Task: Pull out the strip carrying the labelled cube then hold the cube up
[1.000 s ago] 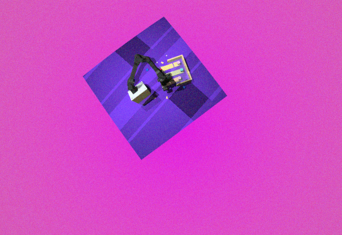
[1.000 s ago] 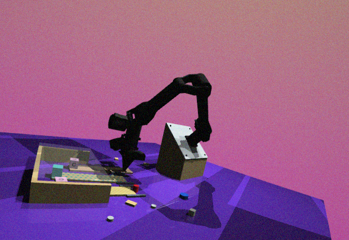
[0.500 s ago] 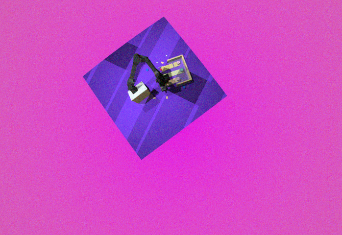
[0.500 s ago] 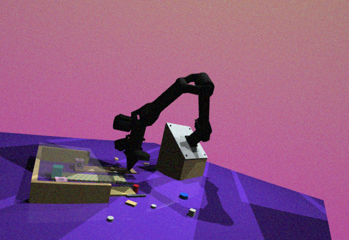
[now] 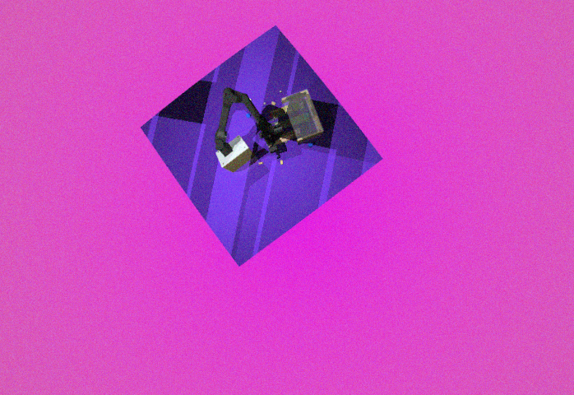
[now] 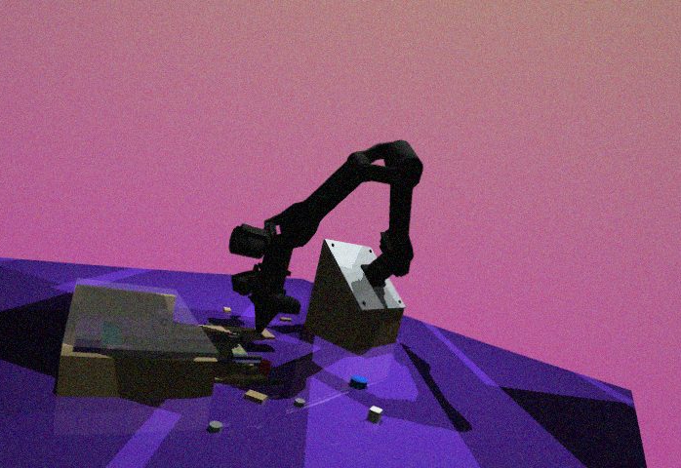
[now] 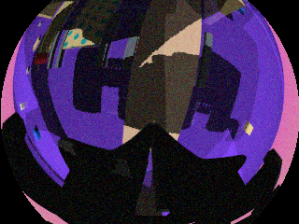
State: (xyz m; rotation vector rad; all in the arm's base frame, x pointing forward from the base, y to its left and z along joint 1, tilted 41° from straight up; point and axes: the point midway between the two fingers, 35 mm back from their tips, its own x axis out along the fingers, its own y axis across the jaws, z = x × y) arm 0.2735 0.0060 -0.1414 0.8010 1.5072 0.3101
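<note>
Now: gripper tip 9 cm short of the tan strip and 3 cm to the left of it. The rest, counted from my gripper tip: red cylinder: 16 cm to the left, 13 cm ahead, 1 cm above.
</note>
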